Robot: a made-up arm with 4 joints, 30 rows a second.
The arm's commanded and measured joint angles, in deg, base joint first. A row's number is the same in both.
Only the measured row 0 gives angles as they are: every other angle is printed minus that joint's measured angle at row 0.
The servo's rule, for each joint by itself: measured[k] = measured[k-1] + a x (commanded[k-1-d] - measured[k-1]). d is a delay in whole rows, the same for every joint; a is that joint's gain. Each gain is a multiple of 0.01, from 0.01 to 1. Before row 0 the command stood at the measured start. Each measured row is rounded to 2 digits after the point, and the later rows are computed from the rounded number. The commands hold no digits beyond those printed.
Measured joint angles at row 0:
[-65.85 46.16 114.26 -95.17]
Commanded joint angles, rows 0 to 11:
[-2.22 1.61 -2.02 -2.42]
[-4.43 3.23 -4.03 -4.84]
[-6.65 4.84 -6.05 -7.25]
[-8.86 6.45 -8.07 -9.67]
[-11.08 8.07 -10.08 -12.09]
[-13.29 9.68 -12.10 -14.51]
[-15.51 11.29 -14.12 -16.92]
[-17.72 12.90 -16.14 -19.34]
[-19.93 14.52 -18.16 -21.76]
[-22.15 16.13 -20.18 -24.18]
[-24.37 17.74 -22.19 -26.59]
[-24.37 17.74 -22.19 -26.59]
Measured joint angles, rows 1 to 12:
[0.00 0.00 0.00 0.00]
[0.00 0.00 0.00 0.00]
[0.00 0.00 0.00 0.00]
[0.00 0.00 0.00 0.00]
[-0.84 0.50 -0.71 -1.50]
[-2.20 1.35 -1.87 -3.57]
[-3.89 2.43 -3.33 -5.85]
[-5.78 3.68 -4.99 -8.22]
[-7.79 5.04 -6.77 -10.62]
[-9.88 6.48 -8.64 -13.03]
[-12.02 7.97 -10.56 -15.44]
[-14.19 9.50 -12.51 -17.86]
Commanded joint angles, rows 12 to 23:
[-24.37 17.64 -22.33 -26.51]
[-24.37 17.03 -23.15 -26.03]
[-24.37 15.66 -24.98 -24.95]
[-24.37 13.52 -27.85 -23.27]
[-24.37 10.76 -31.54 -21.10]
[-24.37 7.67 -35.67 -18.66]
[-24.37 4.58 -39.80 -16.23]
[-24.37 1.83 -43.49 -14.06]
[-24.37 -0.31 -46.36 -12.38]
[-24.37 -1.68 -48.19 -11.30]
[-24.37 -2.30 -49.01 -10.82]
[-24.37 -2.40 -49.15 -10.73]
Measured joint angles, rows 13 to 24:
[-16.37 11.06 -14.49 -20.28]
[-18.57 12.63 -16.48 -22.70]
[-20.77 14.21 -18.48 -25.11]
[-22.14 15.30 -19.78 -26.03]
[-22.99 16.03 -20.67 -26.33]
[-23.51 16.34 -21.54 -26.14]
[-23.84 16.13 -22.74 -25.40]
[-24.04 15.32 -24.53 -24.08]
[-24.17 13.91 -26.98 -22.23]
[-24.25 11.98 -30.02 -20.02]
[-24.30 9.69 -33.44 -17.67]
[-24.33 7.25 -36.96 -15.43]

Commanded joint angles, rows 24 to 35:
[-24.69 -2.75 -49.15 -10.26]
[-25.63 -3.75 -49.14 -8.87]
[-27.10 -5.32 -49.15 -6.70]
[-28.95 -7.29 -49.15 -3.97]
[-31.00 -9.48 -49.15 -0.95]
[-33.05 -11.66 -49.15 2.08]
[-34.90 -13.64 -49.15 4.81]
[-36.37 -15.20 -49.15 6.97]
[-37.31 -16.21 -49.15 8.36]
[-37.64 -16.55 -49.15 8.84]
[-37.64 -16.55 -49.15 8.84]
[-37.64 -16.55 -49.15 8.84]
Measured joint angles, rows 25 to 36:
[-24.35 4.91 -40.25 -13.54]
[-24.36 2.87 -43.03 -12.15]
[-24.36 1.27 -45.12 -11.33]
[-24.36 0.13 -46.53 -10.96]
[-24.49 -0.76 -47.45 -10.53]
[-24.92 -1.69 -48.04 -9.50]
[-25.75 -2.82 -48.43 -7.76]
[-26.97 -4.21 -48.68 -5.41]
[-28.50 -5.84 -48.84 -2.64]
[-30.23 -7.64 -48.95 0.29]
[-32.00 -9.50 -49.02 3.09]
[-33.66 -11.27 -49.07 5.50]

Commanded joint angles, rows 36 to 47:
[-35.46 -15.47 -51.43 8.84]
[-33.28 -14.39 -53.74 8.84]
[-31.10 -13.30 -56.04 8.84]
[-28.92 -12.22 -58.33 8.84]
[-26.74 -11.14 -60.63 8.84]
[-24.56 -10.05 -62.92 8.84]
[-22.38 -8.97 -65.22 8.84]
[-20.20 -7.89 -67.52 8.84]
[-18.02 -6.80 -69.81 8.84]
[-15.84 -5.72 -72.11 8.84]
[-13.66 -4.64 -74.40 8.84]
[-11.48 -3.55 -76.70 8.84]
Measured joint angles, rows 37 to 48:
[-35.05 -12.80 -49.10 7.27]
[-36.03 -13.96 -49.12 8.24]
[-36.64 -14.76 -49.13 8.61]
[-37.02 -15.31 -49.14 8.75]
[-36.43 -15.36 -49.94 8.81]
[-35.23 -15.06 -51.27 8.83]
[-33.66 -14.51 -52.94 8.84]
[-31.86 -13.80 -54.83 8.84]
[-29.91 -12.98 -56.86 8.84]
[-27.88 -12.07 -58.98 8.84]
[-25.79 -11.11 -61.16 8.84]
[-23.67 -10.11 -63.39 8.84]

